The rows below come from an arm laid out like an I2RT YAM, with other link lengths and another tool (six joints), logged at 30 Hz.
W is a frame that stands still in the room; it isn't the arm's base.
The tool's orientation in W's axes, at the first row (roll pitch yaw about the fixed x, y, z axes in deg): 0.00 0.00 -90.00
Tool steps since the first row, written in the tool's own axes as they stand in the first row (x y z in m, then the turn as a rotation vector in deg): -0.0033 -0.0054 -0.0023 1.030 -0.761 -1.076; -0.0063 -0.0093 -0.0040 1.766 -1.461 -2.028; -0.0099 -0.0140 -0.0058 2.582 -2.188 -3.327; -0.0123 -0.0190 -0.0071 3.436 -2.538 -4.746; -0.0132 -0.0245 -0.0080 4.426 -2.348 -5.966
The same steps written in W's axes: -0.0054 0.0033 -0.0023 -0.761 -1.030 -1.076; -0.0093 0.0063 -0.0040 -1.461 -1.766 -2.028; -0.0140 0.0099 -0.0058 -2.188 -2.582 -3.327; -0.0190 0.0123 -0.0071 -2.538 -3.436 -4.746; -0.0245 0.0132 -0.0080 -2.348 -4.426 -5.966
